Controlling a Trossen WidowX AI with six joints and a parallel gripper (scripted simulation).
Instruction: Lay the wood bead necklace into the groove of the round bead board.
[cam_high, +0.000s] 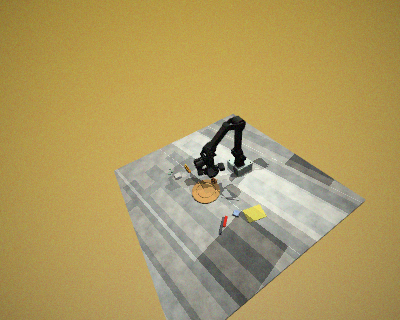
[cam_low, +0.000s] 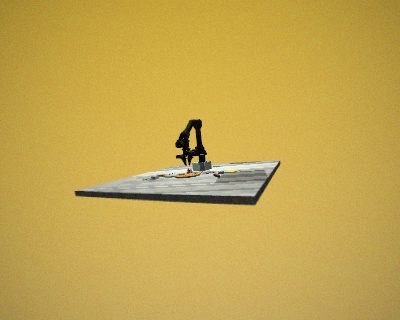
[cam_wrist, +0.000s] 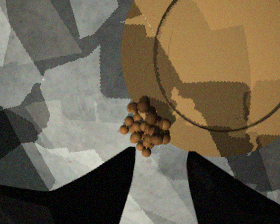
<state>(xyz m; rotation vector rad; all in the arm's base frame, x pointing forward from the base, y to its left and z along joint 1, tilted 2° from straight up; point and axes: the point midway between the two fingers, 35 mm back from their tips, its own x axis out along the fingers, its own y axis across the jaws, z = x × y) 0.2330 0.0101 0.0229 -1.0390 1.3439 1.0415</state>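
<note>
My gripper tip is now 8 cm short of the round bead board, 5 cm to the right of it and 6 cm above it. From my gripper tip the other things lie so: thin grey stick: 5 cm behind, 18 cm to the left, 7 cm below; then small blue block: 3 cm behind, 30 cm to the left, 6 cm below; then grey piece: 22 cm ahead, 18 cm to the right, 6 cm below.
</note>
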